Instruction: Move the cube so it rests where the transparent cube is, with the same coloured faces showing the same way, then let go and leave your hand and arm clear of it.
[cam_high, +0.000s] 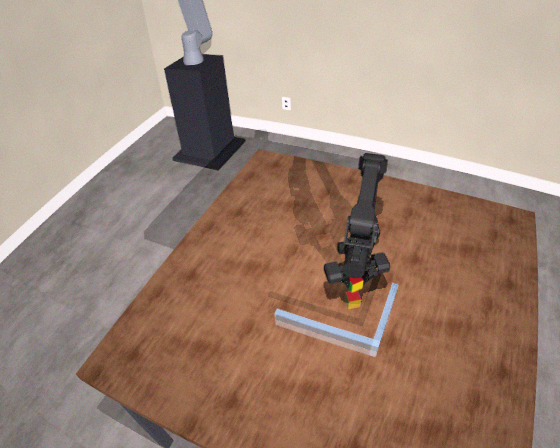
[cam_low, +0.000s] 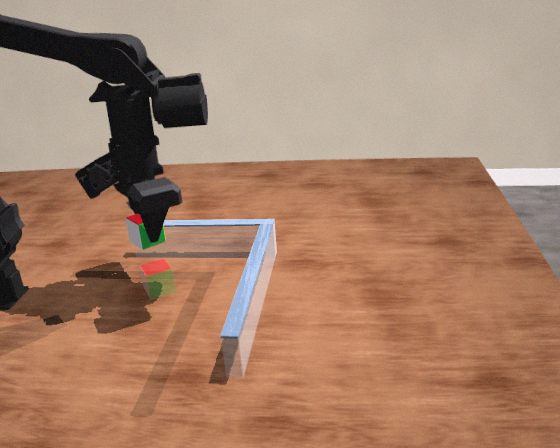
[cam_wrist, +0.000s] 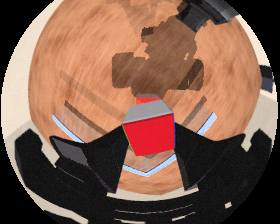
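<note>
The transparent cube lies 11 cm below my hand.
</note>
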